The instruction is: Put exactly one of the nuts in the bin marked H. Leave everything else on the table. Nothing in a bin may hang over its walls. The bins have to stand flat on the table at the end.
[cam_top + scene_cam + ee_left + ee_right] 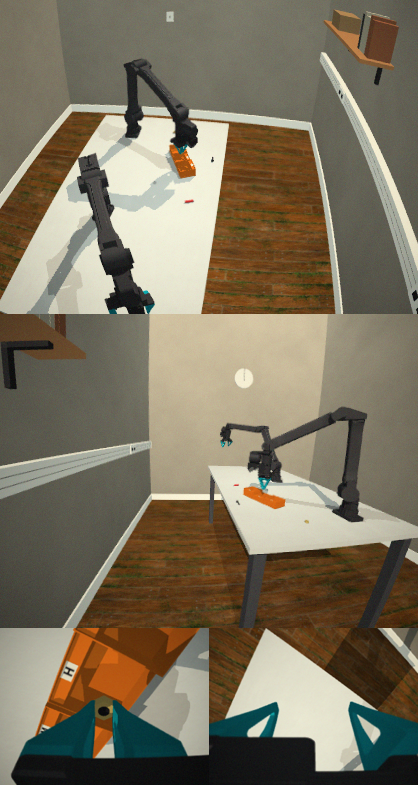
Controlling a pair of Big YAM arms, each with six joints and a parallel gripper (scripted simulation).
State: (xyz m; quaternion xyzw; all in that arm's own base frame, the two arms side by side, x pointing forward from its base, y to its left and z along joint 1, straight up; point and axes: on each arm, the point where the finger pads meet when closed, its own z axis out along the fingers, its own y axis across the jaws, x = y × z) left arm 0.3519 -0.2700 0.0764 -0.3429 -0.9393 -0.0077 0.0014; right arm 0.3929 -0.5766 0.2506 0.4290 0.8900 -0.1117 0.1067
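My left hand is 50 mm above the orange bin row and 10 mm to the right of it.
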